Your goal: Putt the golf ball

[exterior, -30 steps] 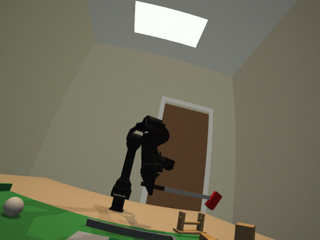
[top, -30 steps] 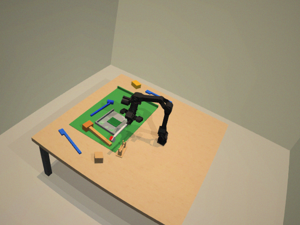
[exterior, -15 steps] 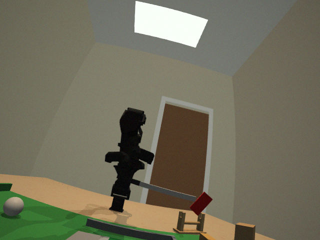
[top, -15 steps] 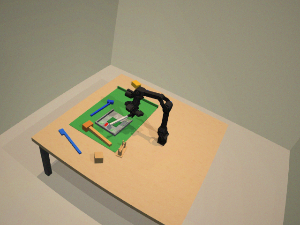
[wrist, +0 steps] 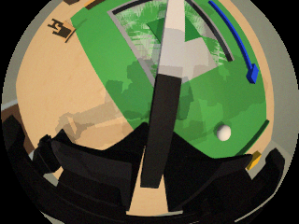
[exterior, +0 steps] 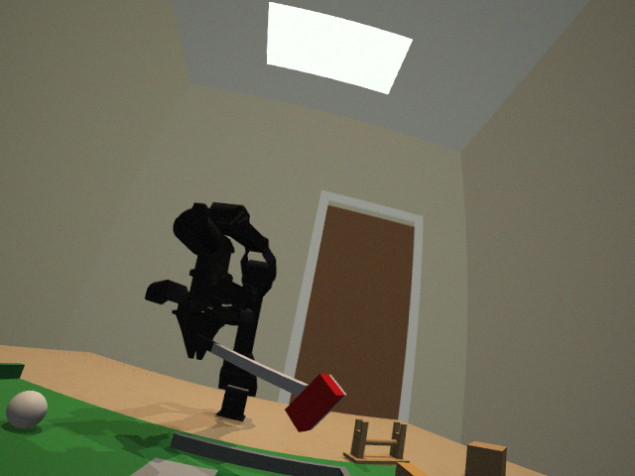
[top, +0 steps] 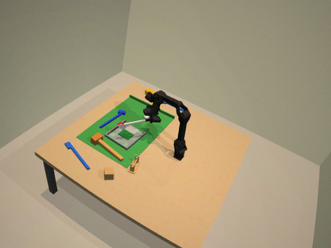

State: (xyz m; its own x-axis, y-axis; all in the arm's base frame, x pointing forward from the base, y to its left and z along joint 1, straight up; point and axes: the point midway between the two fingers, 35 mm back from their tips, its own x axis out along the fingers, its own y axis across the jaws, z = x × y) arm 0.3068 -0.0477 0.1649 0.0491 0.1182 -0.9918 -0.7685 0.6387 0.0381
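The red putter lies 7 cm ahead of my gripper tip, 9 cm to the left of it and 1 cm above it. The rest, counted from my gripper tip: wooden cube: 3 cm behind, 53 cm to the left, 10 cm below; small wooden stand: 11 cm behind, 35 cm to the left, 10 cm below; white golf ball: 12 cm ahead, 15 cm to the right, 11 cm below.
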